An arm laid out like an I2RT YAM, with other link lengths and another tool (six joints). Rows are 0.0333 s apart.
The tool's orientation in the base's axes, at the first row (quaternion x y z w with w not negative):
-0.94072 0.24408 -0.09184 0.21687
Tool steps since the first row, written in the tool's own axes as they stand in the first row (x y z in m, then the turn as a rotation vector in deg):
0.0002 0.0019 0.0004 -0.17 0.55 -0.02
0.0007 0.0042 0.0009 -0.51 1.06 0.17
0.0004 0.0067 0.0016 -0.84 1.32 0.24
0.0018 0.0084 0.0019 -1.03 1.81 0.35
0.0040 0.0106 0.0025 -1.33 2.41 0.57
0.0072 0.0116 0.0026 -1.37 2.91 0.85
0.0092 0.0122 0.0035 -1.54 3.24 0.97
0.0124 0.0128 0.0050 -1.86 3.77 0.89
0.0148 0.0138 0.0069 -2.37 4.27 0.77
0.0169 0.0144 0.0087 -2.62 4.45 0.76
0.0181 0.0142 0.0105 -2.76 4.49 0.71
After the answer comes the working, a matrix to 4 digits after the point.
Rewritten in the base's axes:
-0.0005 -0.0014 -0.0012 -0.38 -0.36 -0.24
-0.0009 -0.0033 -0.0027 -0.84 -0.52 -0.67
-0.0020 -0.0049 -0.0044 -1.21 -0.53 -0.87
-0.0014 -0.0068 -0.0054 -1.55 -0.78 -1.20
-0.0003 -0.0094 -0.0068 -2.00 -1.03 -1.69
0.0021 -0.0118 -0.0071 -2.17 -1.30 -2.17
0.0038 -0.0129 -0.0080 -2.42 -1.43 -2.43
0.0067 -0.0144 -0.0094 -2.94 -1.71 -2.62
0.0089 -0.0157 -0.0114 -3.62 -1.90 -2.78
0.0110 -0.0166 -0.0131 -3.92 -1.92 -2.87
0.0126 -0.0164 -0.0146 -4.07 -1.90 -2.85

The tool's axes in the first row as the columns of a matrix, in the base's axes (rounded; the answer above uses it unrounded):
0.8640 -0.4194 0.2787
-0.4991 -0.7868 0.3632
0.0669 -0.4529 -0.8891

